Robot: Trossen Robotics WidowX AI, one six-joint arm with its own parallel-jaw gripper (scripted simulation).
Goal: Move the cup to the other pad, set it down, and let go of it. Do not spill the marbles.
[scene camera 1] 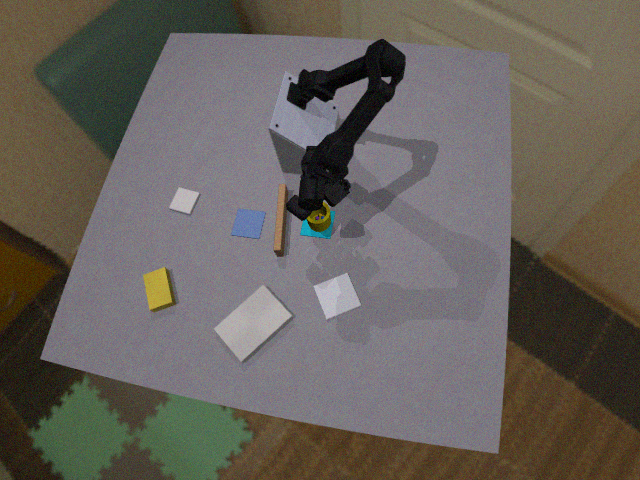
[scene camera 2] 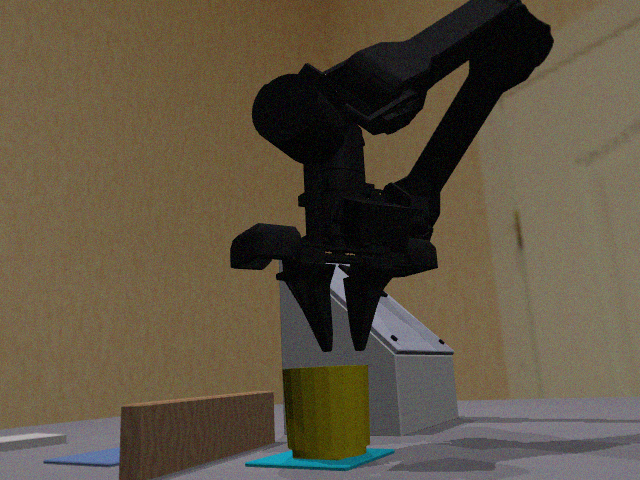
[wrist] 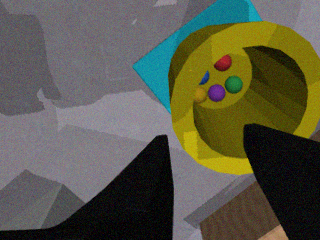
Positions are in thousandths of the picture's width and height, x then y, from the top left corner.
Labels:
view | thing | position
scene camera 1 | my gripper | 501, 422
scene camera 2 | my gripper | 537, 732
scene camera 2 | yellow cup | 512, 851
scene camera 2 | wooden bar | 301, 899
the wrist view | my gripper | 645, 585
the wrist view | yellow cup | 845, 248

